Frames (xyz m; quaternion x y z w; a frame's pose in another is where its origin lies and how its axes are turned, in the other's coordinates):
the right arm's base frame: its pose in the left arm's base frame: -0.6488 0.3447 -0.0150 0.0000 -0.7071 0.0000 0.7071
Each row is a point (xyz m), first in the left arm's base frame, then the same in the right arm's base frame.
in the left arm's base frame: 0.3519 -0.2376 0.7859
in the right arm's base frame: 0.8009 -0.5823 -1.0007
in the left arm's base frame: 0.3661 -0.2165 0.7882
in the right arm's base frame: 0.8032 -0.5612 -1.0149
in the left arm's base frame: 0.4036 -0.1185 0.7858
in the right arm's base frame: 0.8008 -0.4632 -1.0524
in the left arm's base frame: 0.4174 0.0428 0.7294
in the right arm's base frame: 0.7444 -0.3019 -1.0662
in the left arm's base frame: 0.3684 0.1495 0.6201
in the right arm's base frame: 0.6351 -0.1952 -1.0172
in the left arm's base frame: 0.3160 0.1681 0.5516
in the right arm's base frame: 0.5666 -0.1766 -0.9648
